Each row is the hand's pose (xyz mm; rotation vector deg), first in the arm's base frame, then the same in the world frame.
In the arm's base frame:
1: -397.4 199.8 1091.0 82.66 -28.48 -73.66
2: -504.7 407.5 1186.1 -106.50 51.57 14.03
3: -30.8 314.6 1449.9 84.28 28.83 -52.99
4: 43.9 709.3 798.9 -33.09 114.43 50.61
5: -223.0 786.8 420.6 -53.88 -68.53 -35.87
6: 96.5 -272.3 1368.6 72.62 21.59 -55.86
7: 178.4 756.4 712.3 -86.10 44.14 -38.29
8: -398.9 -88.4 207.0 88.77 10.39 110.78
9: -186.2 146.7 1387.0 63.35 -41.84 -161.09
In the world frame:
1: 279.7 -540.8 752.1 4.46 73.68 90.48
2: 417.6 -710.7 877.7 47.81 123.31 -62.37
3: -114.6 -795.5 988.8 -58.83 75.31 94.44
4: 131.7 -1138.0 350.7 115.55 44.61 -33.57
5: 504.7 -1095.0 69.0 84.09 -63.67 133.22
6: -398.9 -274.9 864.8 -50.88 64.82 104.64
7: 50.5 -1218.1 229.1 -51.78 -126.90 100.00
8: 436.5 -194.7 -96.6 29.00 -85.75 -24.75
9: -11.9 -582.3 971.9 21.53 29.53 24.32

